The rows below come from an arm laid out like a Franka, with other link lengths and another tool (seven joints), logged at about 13 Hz.
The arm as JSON. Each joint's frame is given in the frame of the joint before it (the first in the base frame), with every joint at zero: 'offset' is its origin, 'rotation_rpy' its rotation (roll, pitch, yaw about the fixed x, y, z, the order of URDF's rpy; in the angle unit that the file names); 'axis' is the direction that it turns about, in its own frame. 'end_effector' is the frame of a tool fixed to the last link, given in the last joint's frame.
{
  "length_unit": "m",
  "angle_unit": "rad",
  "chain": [
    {
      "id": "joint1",
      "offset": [
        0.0,
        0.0,
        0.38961
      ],
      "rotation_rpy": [
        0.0,
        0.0,
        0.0
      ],
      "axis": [
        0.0,
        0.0,
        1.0
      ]
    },
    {
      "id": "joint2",
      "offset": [
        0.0,
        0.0,
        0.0
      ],
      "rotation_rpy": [
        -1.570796,
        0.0,
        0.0
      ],
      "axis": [
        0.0,
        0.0,
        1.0
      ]
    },
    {
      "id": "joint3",
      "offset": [
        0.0,
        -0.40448,
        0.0
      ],
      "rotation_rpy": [
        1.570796,
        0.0,
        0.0
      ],
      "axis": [
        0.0,
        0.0,
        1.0
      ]
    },
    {
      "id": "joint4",
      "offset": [
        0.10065,
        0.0,
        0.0
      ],
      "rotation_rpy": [
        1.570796,
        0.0,
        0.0
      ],
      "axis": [
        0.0,
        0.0,
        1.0
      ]
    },
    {
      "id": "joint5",
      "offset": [
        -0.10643,
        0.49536,
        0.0
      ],
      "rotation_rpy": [
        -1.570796,
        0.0,
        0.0
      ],
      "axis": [
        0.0,
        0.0,
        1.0
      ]
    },
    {
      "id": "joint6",
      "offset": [
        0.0,
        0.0,
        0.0
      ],
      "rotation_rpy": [
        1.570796,
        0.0,
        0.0
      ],
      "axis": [
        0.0,
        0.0,
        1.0
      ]
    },
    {
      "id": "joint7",
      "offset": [
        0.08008,
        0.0,
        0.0
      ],
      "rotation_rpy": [
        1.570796,
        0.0,
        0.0
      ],
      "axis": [
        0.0,
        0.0,
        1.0
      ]
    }
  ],
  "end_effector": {
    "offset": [
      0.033,
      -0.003,
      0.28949
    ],
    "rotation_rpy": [
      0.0,
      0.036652,
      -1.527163
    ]
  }
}
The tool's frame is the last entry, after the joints.
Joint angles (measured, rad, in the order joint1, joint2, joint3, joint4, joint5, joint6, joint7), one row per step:
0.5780 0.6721 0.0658 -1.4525 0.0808 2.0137 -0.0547
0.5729 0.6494 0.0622 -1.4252 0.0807 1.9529 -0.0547
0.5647 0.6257 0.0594 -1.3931 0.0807 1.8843 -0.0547
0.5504 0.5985 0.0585 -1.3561 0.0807 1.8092 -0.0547
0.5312 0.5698 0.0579 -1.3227 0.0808 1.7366 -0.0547
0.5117 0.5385 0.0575 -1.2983 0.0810 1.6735 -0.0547
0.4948 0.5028 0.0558 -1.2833 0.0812 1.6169 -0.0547
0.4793 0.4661 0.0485 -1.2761 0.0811 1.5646 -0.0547
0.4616 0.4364 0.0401 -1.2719 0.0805 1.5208 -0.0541
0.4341 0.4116 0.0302 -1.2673 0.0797 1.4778 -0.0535
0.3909 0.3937 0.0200 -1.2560 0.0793 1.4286 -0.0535
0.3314 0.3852 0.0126 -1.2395 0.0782 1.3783 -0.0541
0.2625 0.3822 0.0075 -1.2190 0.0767 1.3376 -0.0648
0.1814 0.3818 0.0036 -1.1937 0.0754 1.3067 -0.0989
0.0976 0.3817 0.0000 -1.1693 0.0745 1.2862 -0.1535
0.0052 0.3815 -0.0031 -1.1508 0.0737 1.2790 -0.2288
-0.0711 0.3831 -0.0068 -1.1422 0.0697 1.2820 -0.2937
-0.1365 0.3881 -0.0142 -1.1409 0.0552 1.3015 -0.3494
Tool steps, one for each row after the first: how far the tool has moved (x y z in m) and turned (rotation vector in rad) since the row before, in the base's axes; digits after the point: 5 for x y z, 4 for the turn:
0.00329 -0.00636 0.03053 -0.0070 0.0080 -0.0024
0.00317 -0.00887 0.03387 -0.0075 0.0100 -0.0042
0.00422 -0.01278 0.03963 -0.0055 0.0090 -0.0082
0.00406 -0.01758 0.03923 -0.0053 0.0086 -0.0130
0.00185 -0.01878 0.03696 -0.0039 0.0059 -0.0139
-0.00167 -0.01899 0.03551 -0.0041 0.0041 -0.0128
-0.00278 -0.02257 0.03163 -0.0080 0.0049 -0.0167
-0.00117 -0.02426 0.02422 -0.0092 0.0062 -0.0215
0.00240 -0.03198 0.02023 -0.0110 0.0096 -0.0330
0.00636 -0.04308 0.01800 -0.0124 0.0162 -0.0483
0.00930 -0.05252 0.01341 -0.0126 0.0220 -0.0615
0.01122 -0.05645 0.01178 -0.0055 0.0153 -0.0600
0.01257 -0.06339 0.01276 0.0055 0.0039 -0.0495
0.00992 -0.06469 0.01244 0.0132 -0.0062 -0.0331
0.00712 -0.07075 0.00993 0.0181 -0.0159 -0.0222
0.00242 -0.06062 0.00356 0.0100 -0.0147 -0.0173
0.00203 -0.05898 -0.00267 -0.0064 -0.0183 -0.0199

